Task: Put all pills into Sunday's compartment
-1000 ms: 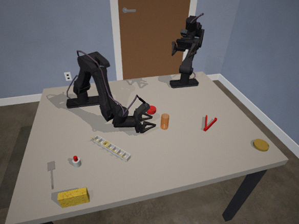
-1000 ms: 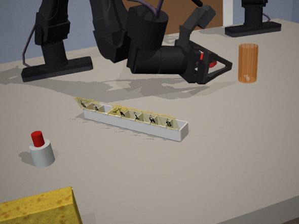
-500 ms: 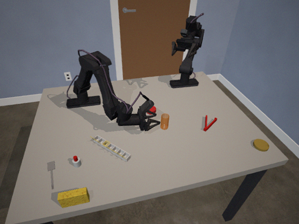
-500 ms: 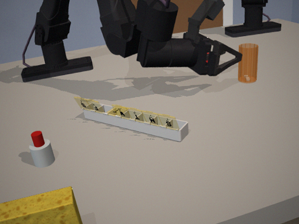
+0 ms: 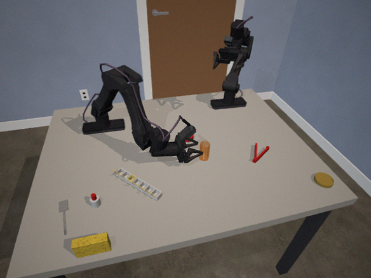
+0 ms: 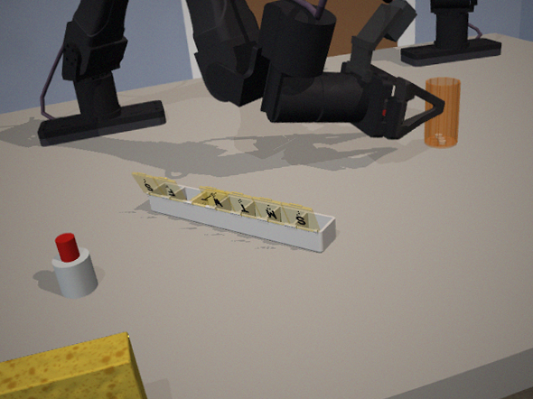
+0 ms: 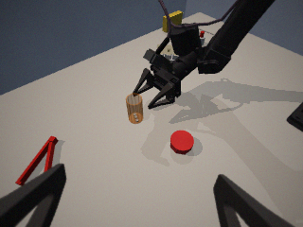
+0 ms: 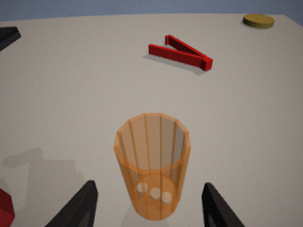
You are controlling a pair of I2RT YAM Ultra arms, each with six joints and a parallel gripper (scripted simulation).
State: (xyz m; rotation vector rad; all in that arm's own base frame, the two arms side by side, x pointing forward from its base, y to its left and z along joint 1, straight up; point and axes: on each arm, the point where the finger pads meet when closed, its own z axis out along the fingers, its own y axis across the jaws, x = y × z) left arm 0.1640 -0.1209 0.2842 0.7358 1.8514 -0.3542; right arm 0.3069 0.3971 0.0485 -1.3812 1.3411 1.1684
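The orange pill bottle is 3 cm to the left of my right hand and 4 cm below it. Round my right hand: yellow sponge (27 cm ahead, 45 cm to the right, 3 cm below); then red cap (14 cm behind, 1 cm to the left, 5 cm below).
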